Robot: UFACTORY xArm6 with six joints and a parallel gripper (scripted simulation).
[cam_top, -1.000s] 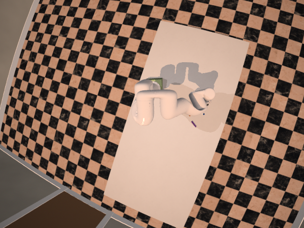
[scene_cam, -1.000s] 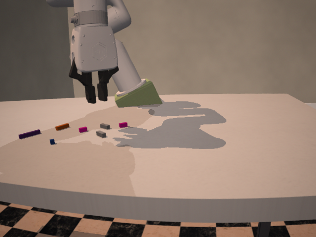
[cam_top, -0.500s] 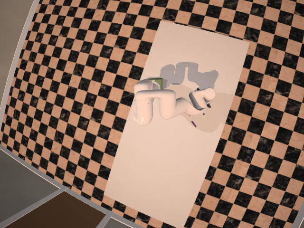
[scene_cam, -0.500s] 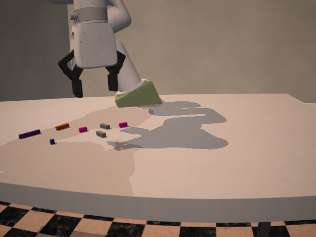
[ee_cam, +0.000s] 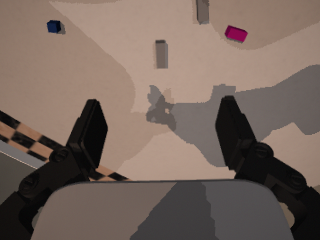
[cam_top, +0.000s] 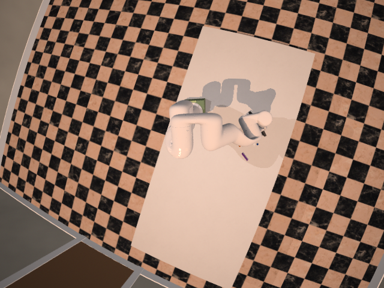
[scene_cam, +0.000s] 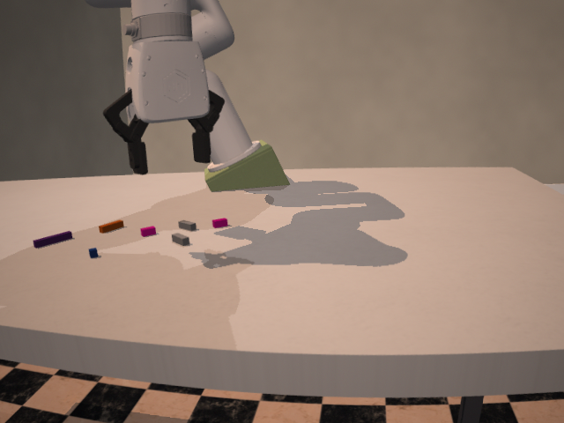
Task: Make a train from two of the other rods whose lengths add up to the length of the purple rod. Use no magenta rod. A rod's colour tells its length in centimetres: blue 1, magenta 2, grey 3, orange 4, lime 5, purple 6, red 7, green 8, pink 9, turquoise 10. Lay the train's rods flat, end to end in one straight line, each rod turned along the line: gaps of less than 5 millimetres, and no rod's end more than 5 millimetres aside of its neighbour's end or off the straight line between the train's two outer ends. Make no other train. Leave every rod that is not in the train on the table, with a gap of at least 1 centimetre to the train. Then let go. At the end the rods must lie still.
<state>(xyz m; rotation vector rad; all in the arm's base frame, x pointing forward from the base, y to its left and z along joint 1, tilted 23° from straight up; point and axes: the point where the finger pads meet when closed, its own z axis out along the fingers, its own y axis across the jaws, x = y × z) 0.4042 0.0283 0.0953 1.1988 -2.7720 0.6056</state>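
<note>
Now: the orange rod 130 mm to the right of my hand, 110 mm below it and 70 mm behind it. From my hand the other things lie so: purple rod 210 mm to the right, 110 mm below, 10 mm behind; small blue rod 110 mm to the right, 110 mm below, 50 mm ahead.
</note>
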